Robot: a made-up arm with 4 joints.
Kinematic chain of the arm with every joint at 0, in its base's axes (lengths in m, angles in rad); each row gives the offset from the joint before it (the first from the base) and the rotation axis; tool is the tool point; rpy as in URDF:
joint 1: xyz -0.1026 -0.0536 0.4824 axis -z
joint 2: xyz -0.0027 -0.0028 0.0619 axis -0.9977 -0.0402 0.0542
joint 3: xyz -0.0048 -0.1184 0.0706 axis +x
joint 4: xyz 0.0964 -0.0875 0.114 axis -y
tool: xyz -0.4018 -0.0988 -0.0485 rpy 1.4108 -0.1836 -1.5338
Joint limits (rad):
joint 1: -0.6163..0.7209
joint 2: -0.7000..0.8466
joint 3: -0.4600..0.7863
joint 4: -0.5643..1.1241
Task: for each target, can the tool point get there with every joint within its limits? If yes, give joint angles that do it. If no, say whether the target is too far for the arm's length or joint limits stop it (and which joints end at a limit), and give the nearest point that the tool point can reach.
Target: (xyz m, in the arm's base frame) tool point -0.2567 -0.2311 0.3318
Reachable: yes | joints -0.3308 -0.2674 0.6240 0.6586
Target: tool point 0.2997 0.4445 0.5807
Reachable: no: joint limits stop it (at a limit: joint 1, joint 2, joint 3, joint 4) | nearest point -0.0622 0.0633 0.3151 | short by 0.589 m
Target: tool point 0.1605 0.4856 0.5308
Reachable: no: joint limits stop it (at a limit: joint 1, joint 2, joint 3, joint 4) | nearest point -0.0622 0.0633 0.3151 | short by 0.524 m
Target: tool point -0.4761 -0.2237 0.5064
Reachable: yes | joints 0.4117 -0.1539 -0.0362 0.3519
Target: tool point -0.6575 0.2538 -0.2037
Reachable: no: too far | nearest point -0.3660 -0.0045 0.2909 | short by 0.630 m
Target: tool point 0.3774 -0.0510 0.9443
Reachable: no: joint limits stop it (at a limit: joint 1, joint 2, joint 3, joint 4) | nearest point 0.0725 -0.3451 0.7883 | short by 0.451 m
